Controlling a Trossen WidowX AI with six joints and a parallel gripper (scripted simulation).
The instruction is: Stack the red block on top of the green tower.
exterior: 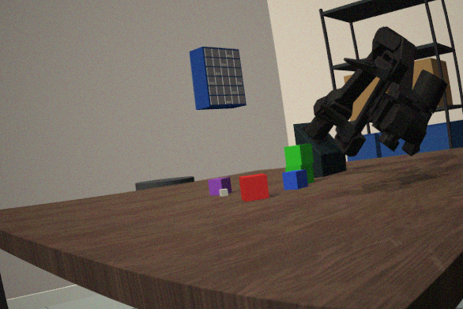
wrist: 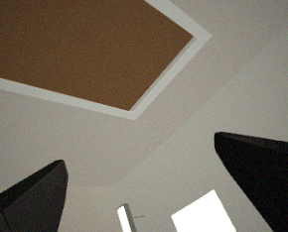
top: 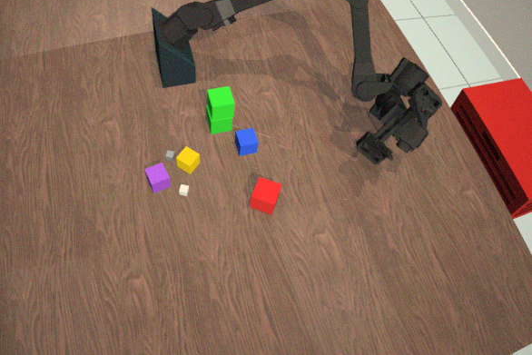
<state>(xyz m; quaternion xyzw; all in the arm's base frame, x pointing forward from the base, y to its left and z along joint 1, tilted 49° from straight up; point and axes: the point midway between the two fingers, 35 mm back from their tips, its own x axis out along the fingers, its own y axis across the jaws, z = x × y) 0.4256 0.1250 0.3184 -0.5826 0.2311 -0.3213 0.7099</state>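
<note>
The red block lies 230 mm to the right of my gripper tip, 160 mm below it and 70 mm behind it. The rest, counted from my gripper tip: white block: 380 mm to the right, 180 mm below, 140 mm behind; blue block: 220 mm to the right, 200 mm behind, 170 mm below; yellow block: 350 mm to the right, 200 mm behind, 170 mm below.
</note>
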